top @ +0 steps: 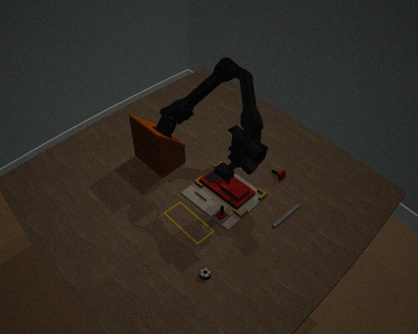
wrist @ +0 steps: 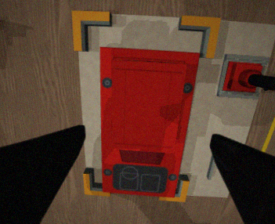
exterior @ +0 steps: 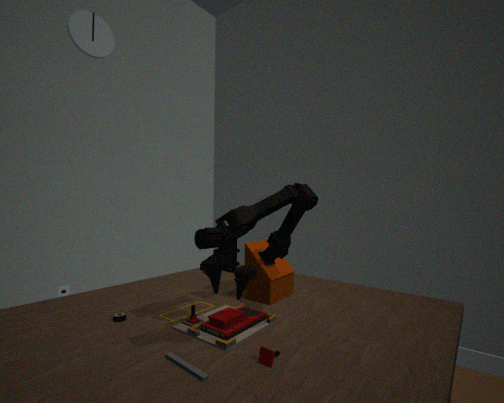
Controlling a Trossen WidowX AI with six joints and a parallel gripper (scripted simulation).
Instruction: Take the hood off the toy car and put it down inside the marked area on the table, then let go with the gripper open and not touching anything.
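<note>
Now: gripper tip 60 mm above the red hood. The rest, counted from my gripper tip: grey ring 180 mm ahead, 320 mm to the right, 90 mm below; then grey bar 210 mm ahead, 70 mm to the left, 100 mm below.
</note>
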